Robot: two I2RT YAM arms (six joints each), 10 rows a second.
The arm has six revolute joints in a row. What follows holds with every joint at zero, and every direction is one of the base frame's. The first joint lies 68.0 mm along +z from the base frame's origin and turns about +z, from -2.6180 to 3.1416 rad. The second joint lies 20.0 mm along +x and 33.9 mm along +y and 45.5 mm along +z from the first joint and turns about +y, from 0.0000 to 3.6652 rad. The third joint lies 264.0 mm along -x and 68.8 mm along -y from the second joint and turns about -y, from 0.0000 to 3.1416 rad. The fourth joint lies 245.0 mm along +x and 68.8 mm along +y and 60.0 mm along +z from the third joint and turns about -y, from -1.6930 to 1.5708 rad. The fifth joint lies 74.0 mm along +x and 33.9 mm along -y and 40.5 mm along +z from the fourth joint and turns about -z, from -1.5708 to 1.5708 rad. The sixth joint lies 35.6 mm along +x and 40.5 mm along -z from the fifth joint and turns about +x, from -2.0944 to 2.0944 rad. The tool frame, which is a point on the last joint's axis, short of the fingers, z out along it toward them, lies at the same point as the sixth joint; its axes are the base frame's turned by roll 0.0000, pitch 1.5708 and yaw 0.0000 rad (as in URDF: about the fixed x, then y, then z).
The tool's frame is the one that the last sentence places.
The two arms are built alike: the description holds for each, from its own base.
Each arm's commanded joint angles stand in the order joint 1, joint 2, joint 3, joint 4, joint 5, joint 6.
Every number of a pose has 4 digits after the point. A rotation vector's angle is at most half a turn.
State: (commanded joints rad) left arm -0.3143 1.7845 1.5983 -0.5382 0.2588 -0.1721; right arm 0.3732 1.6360 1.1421 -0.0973 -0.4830 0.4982
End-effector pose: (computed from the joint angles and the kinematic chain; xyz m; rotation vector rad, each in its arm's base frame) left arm 0.3862 -0.1351 0.3133 0.3009 2.3076 -0.5454; right arm 0.3376 0.1499 0.2548 -0.1541 2.2605 1.0071
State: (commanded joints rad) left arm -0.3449 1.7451 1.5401 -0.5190 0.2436 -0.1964; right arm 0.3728 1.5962 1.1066 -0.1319 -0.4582 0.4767
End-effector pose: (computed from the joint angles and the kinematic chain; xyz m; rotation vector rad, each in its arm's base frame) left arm 0.3728 -0.1430 0.3105 0.3009 2.3132 -0.5553; right arm 0.3270 0.1448 0.2535 -0.1540 2.2852 0.9647
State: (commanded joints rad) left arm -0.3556 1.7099 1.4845 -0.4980 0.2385 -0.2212; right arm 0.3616 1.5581 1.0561 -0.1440 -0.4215 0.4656
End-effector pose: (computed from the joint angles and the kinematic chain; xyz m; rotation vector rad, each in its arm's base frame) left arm 0.3629 -0.1437 0.3068 0.2824 2.3190 -0.5672; right arm 0.3178 0.1358 0.2481 -0.1251 2.3052 0.9095
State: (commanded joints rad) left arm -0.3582 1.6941 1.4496 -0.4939 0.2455 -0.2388; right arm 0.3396 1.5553 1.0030 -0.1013 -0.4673 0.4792
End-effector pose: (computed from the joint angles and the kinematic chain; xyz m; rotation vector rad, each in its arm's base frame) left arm 0.3575 -0.1431 0.3013 0.2682 2.3389 -0.5828; right arm 0.3152 0.1284 0.2357 -0.1092 2.3145 0.9547
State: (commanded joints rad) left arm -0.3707 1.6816 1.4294 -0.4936 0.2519 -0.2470; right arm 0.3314 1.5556 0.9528 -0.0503 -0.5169 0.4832
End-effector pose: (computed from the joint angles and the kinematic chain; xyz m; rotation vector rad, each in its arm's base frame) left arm 0.3520 -0.1463 0.2992 0.2765 2.3485 -0.5989; right arm 0.3112 0.1257 0.2242 -0.1250 2.3143 1.0076
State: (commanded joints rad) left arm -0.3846 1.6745 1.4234 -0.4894 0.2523 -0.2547; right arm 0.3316 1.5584 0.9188 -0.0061 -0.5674 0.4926
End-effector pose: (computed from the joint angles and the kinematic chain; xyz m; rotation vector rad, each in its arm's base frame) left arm 0.3486 -0.1507 0.3001 0.2847 2.3451 -0.6106; right arm 0.3079 0.1262 0.2168 -0.1477 2.3088 1.0689
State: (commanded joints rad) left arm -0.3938 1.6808 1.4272 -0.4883 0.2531 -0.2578; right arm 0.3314 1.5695 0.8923 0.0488 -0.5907 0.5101
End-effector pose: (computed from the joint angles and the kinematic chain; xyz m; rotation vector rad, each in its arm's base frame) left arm 0.3486 -0.1545 0.2992 0.2924 2.3473 -0.6172; right arm 0.3075 0.1268 0.2099 -0.1481 2.2960 1.1045
